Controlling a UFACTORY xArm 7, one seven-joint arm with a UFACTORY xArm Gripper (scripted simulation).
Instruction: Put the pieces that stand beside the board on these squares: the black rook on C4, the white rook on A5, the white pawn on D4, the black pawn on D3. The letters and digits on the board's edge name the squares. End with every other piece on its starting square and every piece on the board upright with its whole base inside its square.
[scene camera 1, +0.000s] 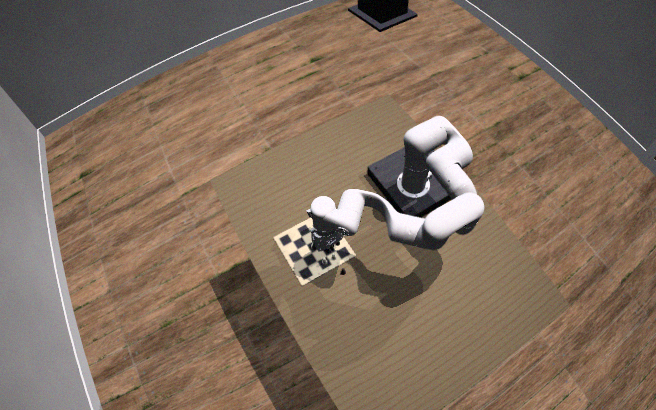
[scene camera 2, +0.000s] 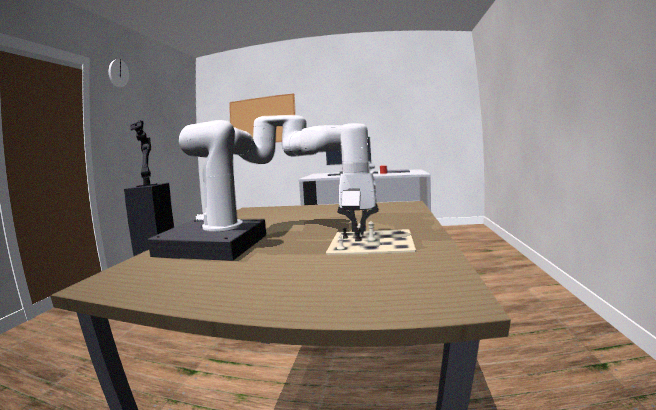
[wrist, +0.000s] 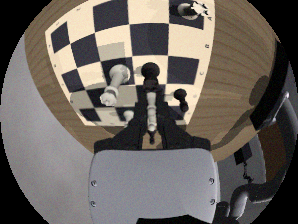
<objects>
chessboard: scene camera 1; scene camera 2 392, 241; wrist
same spot on chessboard: (wrist: 82, 48) = (scene camera 1: 298, 242)
</objects>
